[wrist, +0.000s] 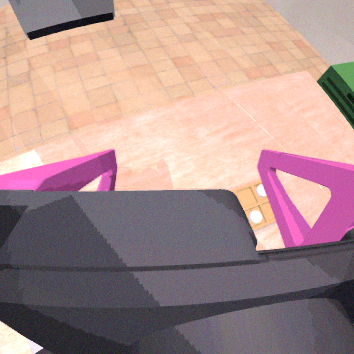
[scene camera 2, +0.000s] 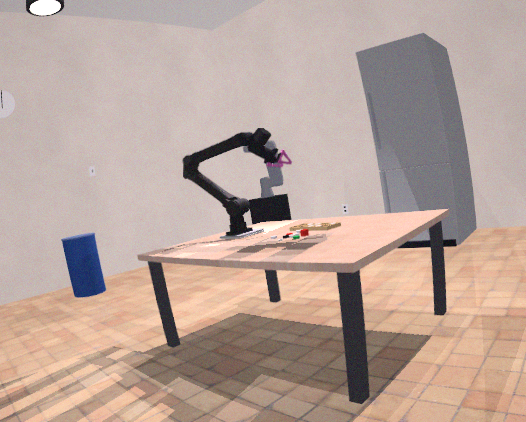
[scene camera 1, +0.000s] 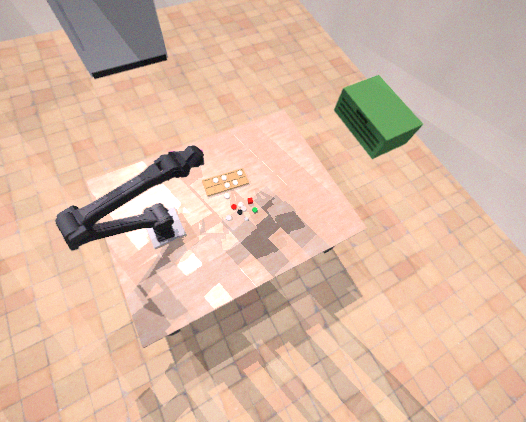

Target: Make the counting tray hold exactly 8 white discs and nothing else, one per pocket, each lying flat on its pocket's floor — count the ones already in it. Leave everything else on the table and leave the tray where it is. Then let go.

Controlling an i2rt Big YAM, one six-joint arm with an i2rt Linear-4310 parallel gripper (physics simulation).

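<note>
The wooden counting tray (scene camera 1: 210,191) (scene camera 2: 315,228) (wrist: 244,196) lies on the table with several white discs in its pockets, among them one disc (scene camera 1: 240,173) at its far right; other pockets are bare. In the wrist view, two white discs (wrist: 262,190) (wrist: 256,216) show in the part of the tray beside the right finger. Several white discs lie loose on the table, including one disc (scene camera 1: 227,196) near the tray and another disc (scene camera 1: 228,218) farther off. My gripper (scene camera 2: 280,161) (wrist: 190,157), with magenta fingers, is open and empty, high above the table. The arm hides part of the tray in the wrist view.
A red disc (scene camera 1: 234,206), a black disc (scene camera 1: 240,212), a red cube (scene camera 1: 250,200) (scene camera 2: 304,232) and a green piece (scene camera 1: 255,210) (scene camera 2: 296,237) lie among the loose white discs. A green cabinet (scene camera 1: 382,107) and a grey fridge (scene camera 2: 410,125) stand off the table.
</note>
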